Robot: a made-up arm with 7 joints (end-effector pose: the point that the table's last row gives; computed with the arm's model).
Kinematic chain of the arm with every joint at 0, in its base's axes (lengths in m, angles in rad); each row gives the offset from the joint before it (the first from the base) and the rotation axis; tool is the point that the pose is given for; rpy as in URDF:
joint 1: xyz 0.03 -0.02 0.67 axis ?
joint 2: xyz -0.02 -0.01 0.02 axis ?
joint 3: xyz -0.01 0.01 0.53 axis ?
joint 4: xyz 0.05 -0.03 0 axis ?
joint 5: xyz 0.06 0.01 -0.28 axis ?
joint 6: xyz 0 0.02 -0.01 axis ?
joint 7: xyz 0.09 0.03 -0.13 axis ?
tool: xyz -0.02 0.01 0.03 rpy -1.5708 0 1.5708
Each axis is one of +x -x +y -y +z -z.
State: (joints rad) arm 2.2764 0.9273 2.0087 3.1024 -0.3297 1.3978 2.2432
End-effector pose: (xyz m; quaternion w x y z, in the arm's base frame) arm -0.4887 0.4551 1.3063 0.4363 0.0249 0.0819 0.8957
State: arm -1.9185 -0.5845 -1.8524 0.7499 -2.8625 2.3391 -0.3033
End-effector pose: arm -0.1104 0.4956 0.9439 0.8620 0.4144 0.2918 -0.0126
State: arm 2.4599 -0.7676 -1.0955 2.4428 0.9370 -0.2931 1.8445
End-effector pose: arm 0.6568 -0.3264 1.3381 0.7072 0.5369 0.1660 -0.4290
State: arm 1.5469 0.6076 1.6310 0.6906 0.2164 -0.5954 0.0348
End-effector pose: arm -0.3691 0.1524 1.0388 0.1694 0.6363 -0.6527 0.3747
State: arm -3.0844 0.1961 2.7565 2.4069 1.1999 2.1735 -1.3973
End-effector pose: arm 0.1430 0.0063 1.5036 0.2911 0.0136 0.8987 -0.3278
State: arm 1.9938 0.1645 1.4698 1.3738 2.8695 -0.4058 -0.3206
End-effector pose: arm -0.3909 -0.0147 1.1003 0.4958 -0.0043 -0.3623 0.7892
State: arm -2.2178 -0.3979 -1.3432 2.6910 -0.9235 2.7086 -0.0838
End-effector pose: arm 0.0638 0.3642 1.3353 0.1570 -0.1288 0.6629 -0.7207
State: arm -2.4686 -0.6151 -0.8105 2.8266 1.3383 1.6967 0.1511
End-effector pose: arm 0.3916 0.2419 1.4803 0.1687 0.9756 -0.1356 0.0368
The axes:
joint 1: +z
joint 2: +y
joint 3: +z
joint 4: -y
joint 5: -z
joint 6: +y
joint 7: -z

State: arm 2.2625 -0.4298 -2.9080 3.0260 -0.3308 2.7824 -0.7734
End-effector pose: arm 0.3306 -0.3557 1.3107 0.6061 -0.4761 -0.4290 0.4711
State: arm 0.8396 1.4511 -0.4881 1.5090 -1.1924 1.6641 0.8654
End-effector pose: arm 0.5521 0.1496 0.4377 0.2694 0.5483 -0.1238 -0.7820
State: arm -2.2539 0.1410 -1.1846 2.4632 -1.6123 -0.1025 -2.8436
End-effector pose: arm -0.3115 -0.0974 1.4942 0.6503 0.6599 -0.2814 0.2499
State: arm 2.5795 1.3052 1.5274 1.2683 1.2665 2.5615 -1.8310
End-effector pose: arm -0.5046 -0.0505 0.9234 0.5730 0.4019 0.7105 0.0727
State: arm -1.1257 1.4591 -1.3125 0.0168 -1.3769 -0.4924 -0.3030
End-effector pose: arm 0.0541 -0.2023 0.6075 0.9042 -0.2491 -0.2375 0.2529
